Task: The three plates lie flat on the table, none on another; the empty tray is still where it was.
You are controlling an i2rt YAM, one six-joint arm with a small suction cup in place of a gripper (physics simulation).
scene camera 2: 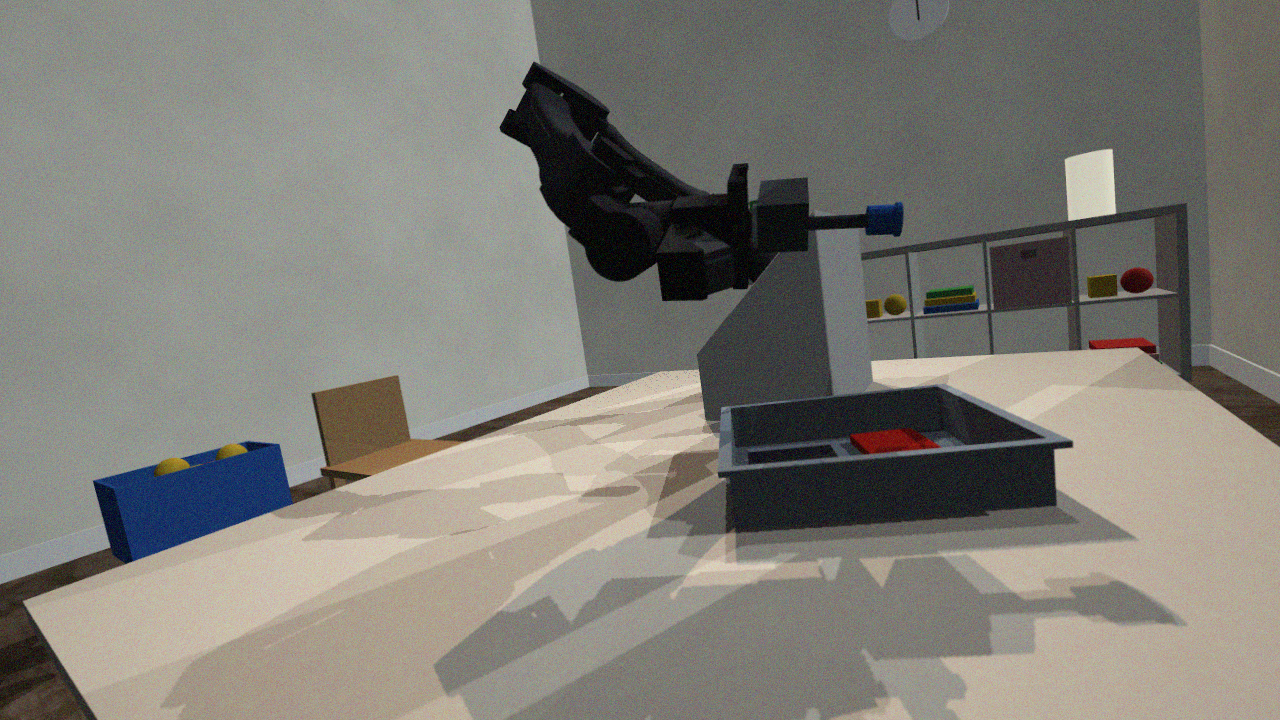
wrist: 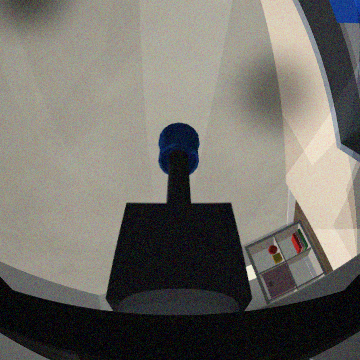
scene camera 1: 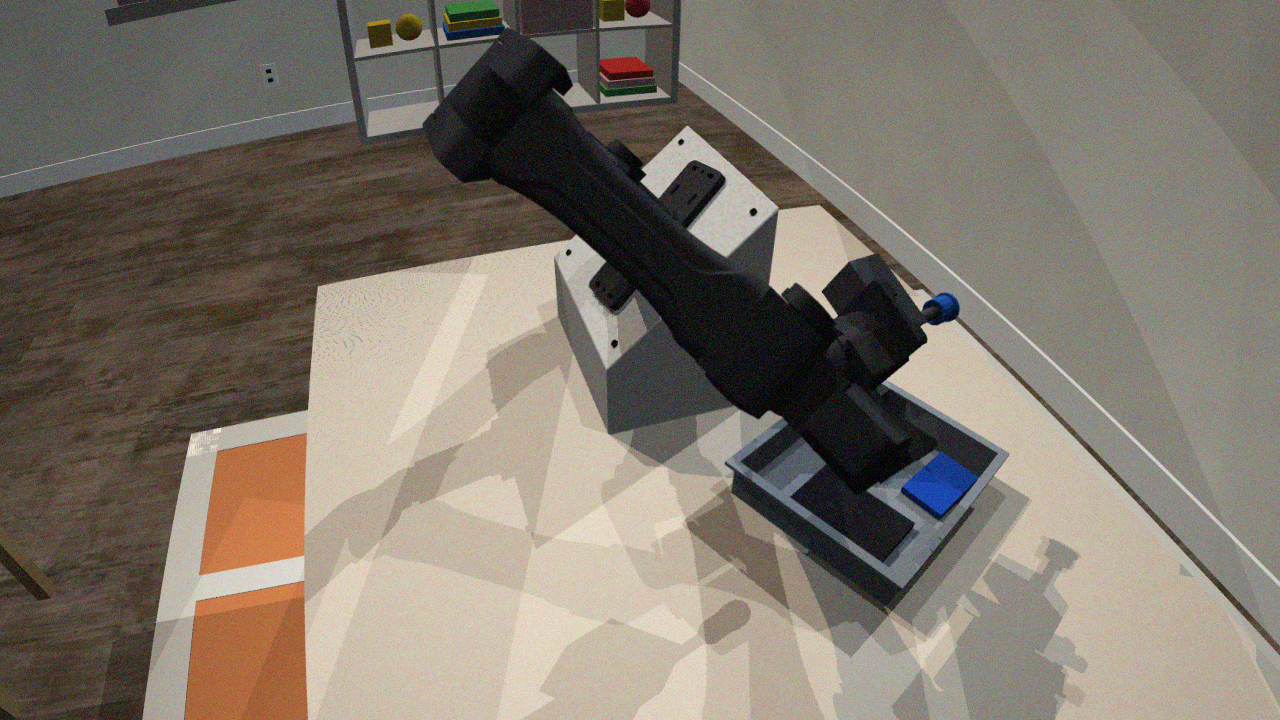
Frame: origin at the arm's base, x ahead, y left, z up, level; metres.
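Seen in the pictures: hand at its tool point: (scene camera 2: 900,219) (wrist: 178,140) (scene camera 1: 947,306); arm's base at its link origin: (scene camera 2: 781,279).
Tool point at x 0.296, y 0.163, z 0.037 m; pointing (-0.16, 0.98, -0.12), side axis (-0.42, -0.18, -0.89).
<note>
Pixels of each thing's top centre, then the offset from my tool point to it. Level surfaces: height alone.
- dark grey tray at its top centre: (scene camera 2: 852,419) (scene camera 1: 876,458) 0.013 m ahead, 0.055 m right, 0.175 m down
- blue plate at its top centre: (scene camera 1: 941,482) 0.057 m ahead, 0.022 m left, 0.213 m down
- black plate at its top centre: (scene camera 2: 795,467) (scene camera 1: 848,514) 0.039 m ahead, 0.106 m right, 0.213 m down
- red plate at its top centre: (scene camera 2: 895,442) 0.036 m back, 0.021 m right, 0.213 m down
- table at its surface level: 0.225 m down
A dark grey tray (scene camera 1: 810,537) (scene camera 2: 895,492) (wrist: 340,75) stands on the table with the three plates inside. The blue plate (scene camera 1: 938,484) (wrist: 347,10) lies at the tray's right end in scene camera 1, and the black plate (scene camera 1: 850,513) (scene camera 2: 792,454) lies along its near side. The red plate (scene camera 2: 893,440) also lies in the tray; the arm hides it in scene camera 1. My suction cup (scene camera 1: 944,308) (scene camera 2: 885,219) (wrist: 178,145) is off and bare. It is above table height, clear of the tray, and points sideways.
The grey angled arm base (scene camera 1: 666,385) (scene camera 2: 769,340) stands on the table (scene camera 1: 429,537) (scene camera 2: 358,608) close behind the tray. The arm's wrist hangs over the tray. A wall runs close along the table's right side in scene camera 1. A shelf unit (scene camera 1: 353,76) stands at the back.
</note>
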